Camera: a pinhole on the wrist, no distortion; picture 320 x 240 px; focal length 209.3 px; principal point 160.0 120.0 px. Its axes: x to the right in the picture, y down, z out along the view. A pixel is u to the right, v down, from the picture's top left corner.
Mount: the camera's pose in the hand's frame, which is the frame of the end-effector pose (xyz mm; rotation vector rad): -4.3 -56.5 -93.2 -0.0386 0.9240 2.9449
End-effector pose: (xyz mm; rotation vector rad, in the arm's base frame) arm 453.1 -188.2 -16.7 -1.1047 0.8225 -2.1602
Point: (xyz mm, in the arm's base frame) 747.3 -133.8 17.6
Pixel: 261 225
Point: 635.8 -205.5 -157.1
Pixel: 271 77
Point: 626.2 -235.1 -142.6
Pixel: 243 75
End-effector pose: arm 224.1 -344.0 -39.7 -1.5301 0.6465 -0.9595
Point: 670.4 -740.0 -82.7
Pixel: outside the picture
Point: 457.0 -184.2 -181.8
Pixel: 177 150
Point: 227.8 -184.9 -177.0
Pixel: 295 103
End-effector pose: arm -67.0 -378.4 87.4 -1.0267 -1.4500 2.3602
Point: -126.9 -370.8 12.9
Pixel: 36 76
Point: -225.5 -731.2 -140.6
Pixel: 140 77
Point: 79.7 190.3 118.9
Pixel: behind the camera
